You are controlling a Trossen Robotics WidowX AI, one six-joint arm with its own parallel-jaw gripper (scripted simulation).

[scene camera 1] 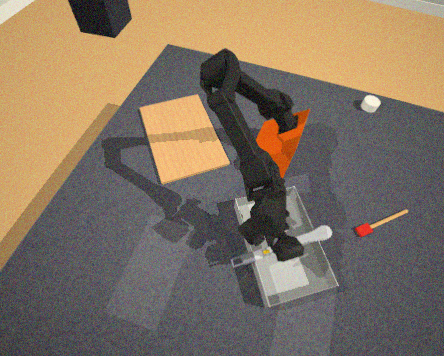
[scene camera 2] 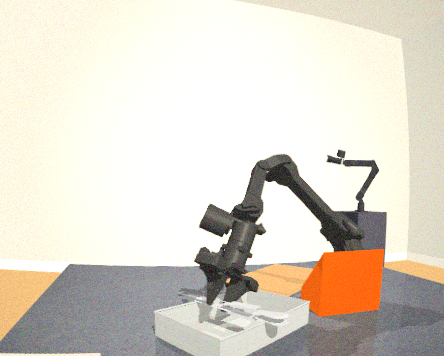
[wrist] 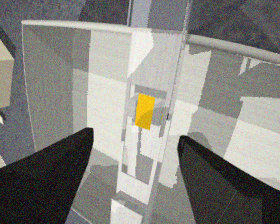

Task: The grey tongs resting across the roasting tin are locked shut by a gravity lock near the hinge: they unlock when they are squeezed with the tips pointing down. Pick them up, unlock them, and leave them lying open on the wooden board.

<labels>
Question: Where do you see a roasting tin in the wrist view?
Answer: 75, 72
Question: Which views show the gripper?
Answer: Scene camera 1, scene camera 2 and the wrist view: all of them.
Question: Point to a wooden board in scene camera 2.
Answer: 284, 280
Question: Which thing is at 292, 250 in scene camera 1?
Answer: The gripper.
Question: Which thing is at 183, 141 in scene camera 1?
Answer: A wooden board.
</labels>
